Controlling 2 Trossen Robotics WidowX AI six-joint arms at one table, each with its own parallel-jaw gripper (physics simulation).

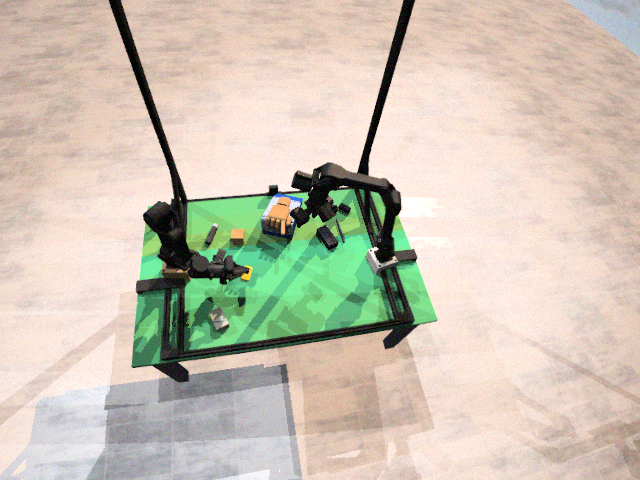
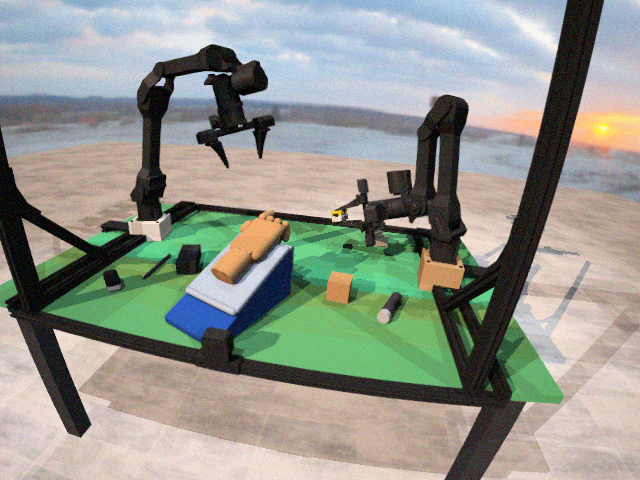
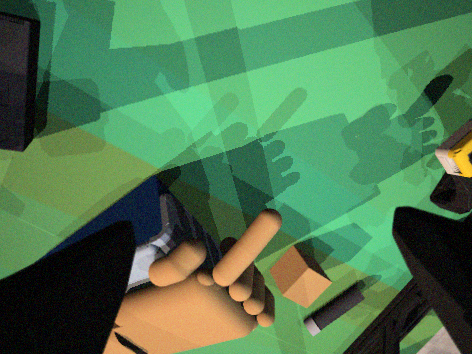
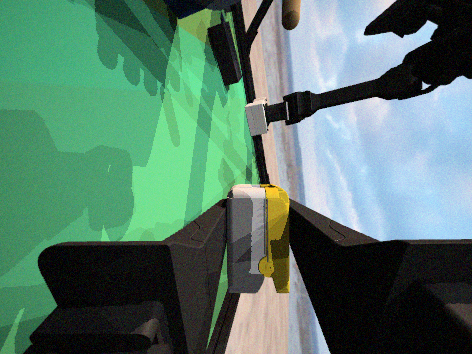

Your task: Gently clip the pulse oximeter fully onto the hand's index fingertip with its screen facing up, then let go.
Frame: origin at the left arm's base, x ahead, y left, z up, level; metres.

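Where they show: left gripper, fingertip midpoint: [image 1: 305, 222] [image 2: 244, 163] [image 3: 264, 227] [image 4: 382, 43]; right gripper, fingertip midpoint: [image 1: 248, 270] [image 2: 336, 216] [image 3: 457, 153] [image 4: 255, 205]; left arm's base at its link origin: [image 1: 383, 255] [image 2: 149, 217] [image 4: 266, 114]; right arm's base at its link origin: [image 1: 175, 261] [image 2: 442, 257].
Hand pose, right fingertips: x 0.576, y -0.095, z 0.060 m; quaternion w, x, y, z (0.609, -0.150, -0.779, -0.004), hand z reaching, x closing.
Things, the pixels of their top centre, and the offset from my right fingertips. "*": a spot on its surface instead.
- pulse oximeter at its top centre: [image 4: 295, 234] [image 2: 340, 208] [image 1: 245, 271] 0.012 m ahead, 0.012 m left, 0.022 m up
- blue wedge at a spot on its surface: [image 2: 266, 304] * 0.174 m back, 0.300 m right, 0.098 m down
- orange block at its top centre: [image 3: 307, 288] [image 2: 340, 277] [image 1: 237, 233] 0.011 m back, 0.229 m right, 0.069 m down
- dark cylinder at its top centre: [image 3: 338, 317] [image 2: 391, 301] [image 1: 211, 232] 0.095 m ahead, 0.289 m right, 0.092 m down
- black box at its top centre: [image 4: 234, 52] [image 2: 188, 252] [image 1: 327, 235] 0.393 m back, 0.098 m right, 0.084 m down
- thin dark stick at its top centre: [image 2: 156, 264] 0.473 m back, 0.124 m right, 0.110 m down
- small black item at its top centre: [image 2: 110, 274] [image 1: 345, 206] 0.544 m back, 0.225 m right, 0.087 m down
- grey box at its top centre: [image 2: 377, 233] [image 1: 218, 317] 0.161 m ahead, 0.111 m left, 0.089 m down
The pulse oximeter [image 1: 247, 273] [image 2: 339, 215] [image 3: 456, 158] [image 4: 278, 235] has a yellow half above a white-grey half; its screen cannot be made out. My right gripper [image 2: 337, 214] [image 4: 255, 205] is shut on it and holds it above the table, apart from the hand. The tan hand [image 1: 280, 209] [image 2: 261, 237] [image 3: 190, 310] rests on a pad on a blue wedge [image 2: 266, 304], its index finger [image 3: 247, 247] stretched out past the curled ones. My left gripper [image 2: 244, 161] [image 3: 264, 227] is open and empty, high above the table near the hand.
An orange block [image 1: 237, 236] [image 2: 339, 287] [image 3: 300, 280] and a dark cylinder [image 1: 211, 235] [image 2: 389, 307] lie beside the wedge. A black box [image 1: 326, 237] [image 2: 188, 259], a thin dark stick [image 2: 156, 266] and a small black item [image 2: 112, 280] lie on its other side. A grey box [image 1: 218, 318] lies near the table's edge.
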